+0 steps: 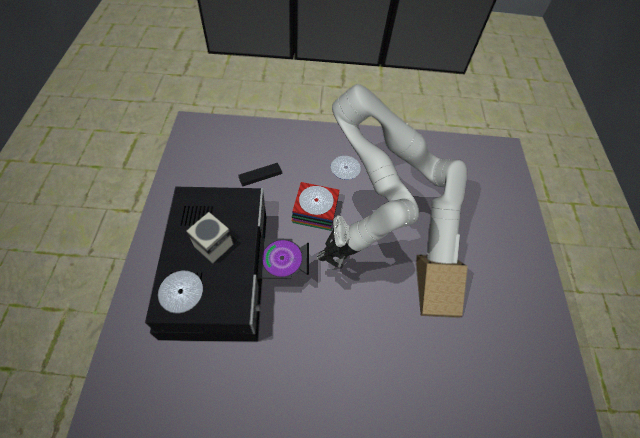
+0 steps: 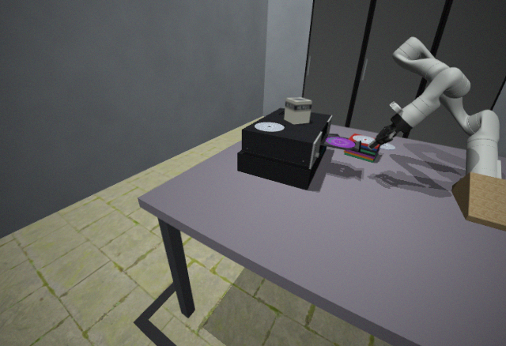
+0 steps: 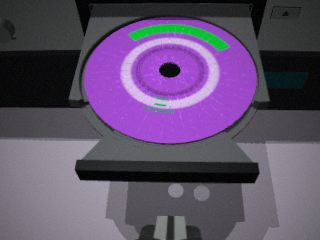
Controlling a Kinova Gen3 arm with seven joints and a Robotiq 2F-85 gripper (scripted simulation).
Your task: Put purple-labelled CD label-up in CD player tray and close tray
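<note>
My hand is 120 mm short of the purple-labelled CD, 20 mm to the right of it and 10 mm above it. Also, from my hand: black remote (360 mm to the right, 290 mm ahead, 140 mm below); then beige box (320 mm ahead, 90 mm above, 40 mm to the left).
</note>
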